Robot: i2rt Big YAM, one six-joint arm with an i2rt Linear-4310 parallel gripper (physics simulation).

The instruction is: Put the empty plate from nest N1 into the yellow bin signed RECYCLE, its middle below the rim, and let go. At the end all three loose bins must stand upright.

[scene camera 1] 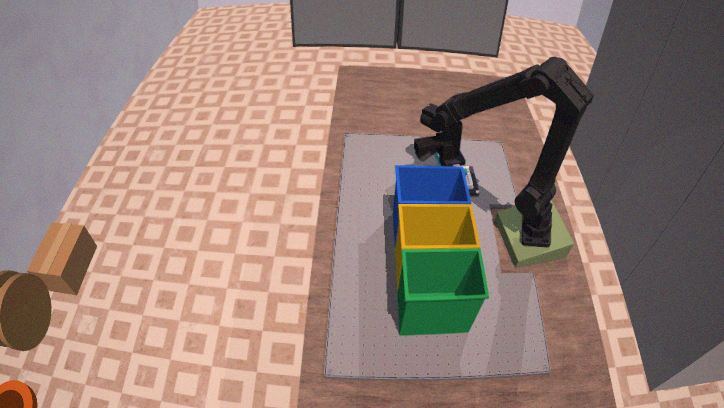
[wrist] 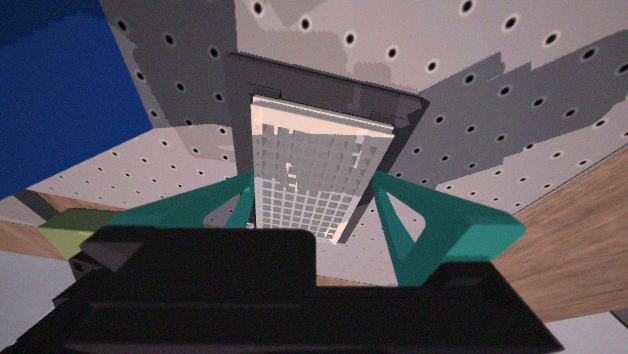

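Blue bin in scene camera 1 (414, 184). Yellow bin, scene camera 1 (421, 226). Blue bin again, in the wrist view (74, 96). Yellow bin out of frame in the wrist view.
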